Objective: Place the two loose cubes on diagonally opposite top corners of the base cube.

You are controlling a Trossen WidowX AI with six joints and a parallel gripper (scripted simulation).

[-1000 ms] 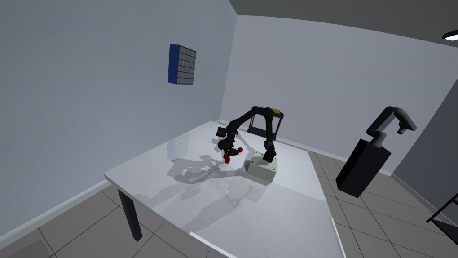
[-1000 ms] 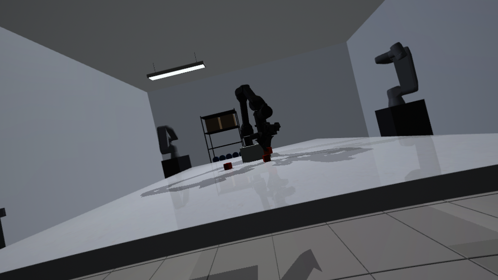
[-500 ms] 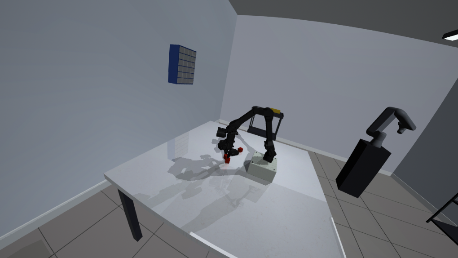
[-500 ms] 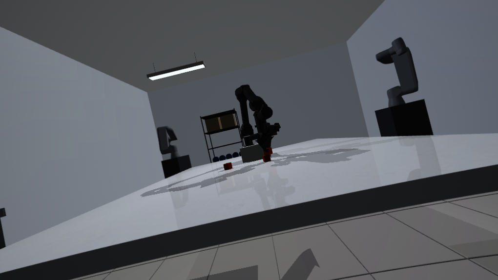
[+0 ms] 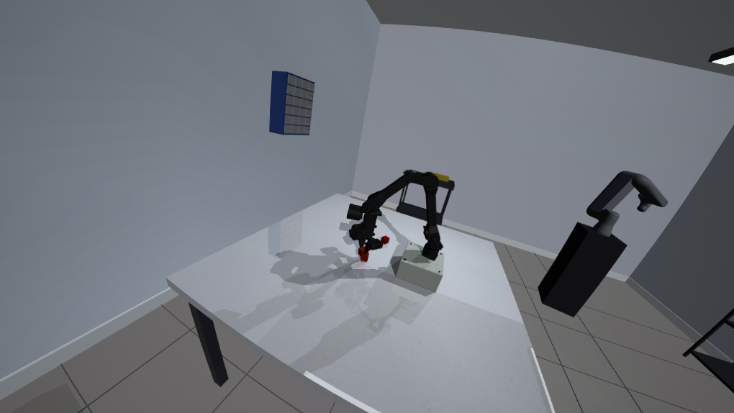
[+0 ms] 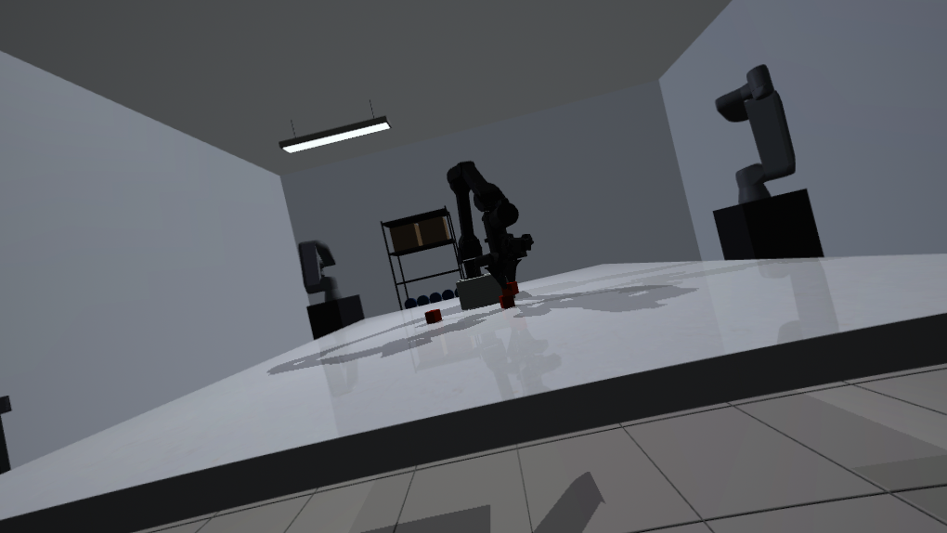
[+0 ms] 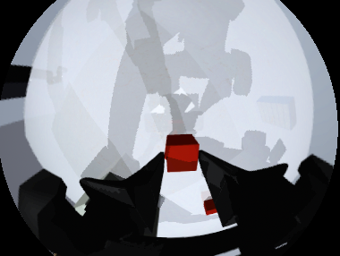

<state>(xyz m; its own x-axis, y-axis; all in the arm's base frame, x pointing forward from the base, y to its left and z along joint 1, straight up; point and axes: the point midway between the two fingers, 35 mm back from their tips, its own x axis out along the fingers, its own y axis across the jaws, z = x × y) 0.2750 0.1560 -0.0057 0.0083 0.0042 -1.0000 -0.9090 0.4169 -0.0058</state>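
Now: gripper tip right at the red cube.
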